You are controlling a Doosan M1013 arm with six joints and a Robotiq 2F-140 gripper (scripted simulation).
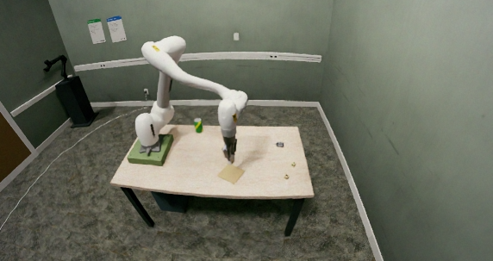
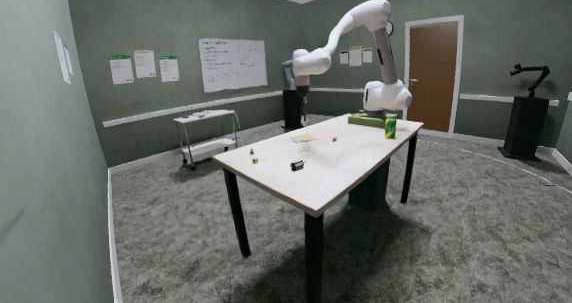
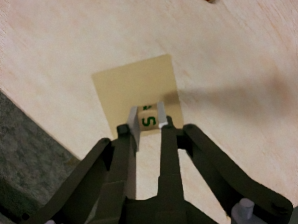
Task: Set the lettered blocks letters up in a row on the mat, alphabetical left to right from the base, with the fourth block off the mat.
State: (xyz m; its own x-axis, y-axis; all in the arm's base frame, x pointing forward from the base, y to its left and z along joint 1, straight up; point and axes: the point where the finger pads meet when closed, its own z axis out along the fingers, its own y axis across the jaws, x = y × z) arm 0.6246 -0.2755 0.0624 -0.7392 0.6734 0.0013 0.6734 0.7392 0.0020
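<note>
My hand is 10 mm past the tan mat, 20 mm to the left of it and 120 mm above it. Round my hand: black object 380 mm ahead, 210 mm to the left, 100 mm below; can 240 mm behind, 480 mm to the left, 60 mm below.
</note>
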